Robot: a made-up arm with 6 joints. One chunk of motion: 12 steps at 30 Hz.
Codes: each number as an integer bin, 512 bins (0 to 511) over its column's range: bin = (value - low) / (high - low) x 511, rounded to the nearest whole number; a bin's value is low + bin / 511 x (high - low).
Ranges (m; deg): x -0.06..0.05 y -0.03..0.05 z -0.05..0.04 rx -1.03..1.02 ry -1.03..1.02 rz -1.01..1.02
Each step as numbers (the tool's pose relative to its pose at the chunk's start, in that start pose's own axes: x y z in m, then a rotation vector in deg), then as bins.
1 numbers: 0.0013 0.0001 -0.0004 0.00 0.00 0.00
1 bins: 285 192 282 257 257 254
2 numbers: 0.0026 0.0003 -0.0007 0.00 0.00 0.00
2 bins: 291 194 280 257 257 254
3 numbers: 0.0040 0.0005 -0.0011 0.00 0.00 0.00
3 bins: 297 195 278 257 257 254
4 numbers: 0.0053 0.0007 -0.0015 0.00 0.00 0.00
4 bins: 303 196 275 257 257 254
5 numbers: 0.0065 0.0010 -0.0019 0.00 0.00 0.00
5 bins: 309 198 273 257 257 254
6 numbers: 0.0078 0.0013 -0.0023 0.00 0.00 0.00
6 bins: 315 200 271 257 257 254
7 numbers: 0.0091 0.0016 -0.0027 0.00 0.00 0.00
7 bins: 321 202 269 257 257 254
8 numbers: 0.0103 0.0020 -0.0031 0.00 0.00 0.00
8 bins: 327 204 266 257 257 254
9 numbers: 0.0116 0.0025 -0.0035 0.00 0.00 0.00
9 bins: 333 208 264 257 257 254
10 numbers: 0.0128 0.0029 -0.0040 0.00 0.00 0.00
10 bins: 338 210 261 257 257 254
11 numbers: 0.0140 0.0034 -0.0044 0.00 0.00 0.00
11 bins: 344 213 259 257 257 254
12 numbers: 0.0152 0.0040 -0.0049 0.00 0.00 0.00
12 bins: 349 217 256 257 257 254
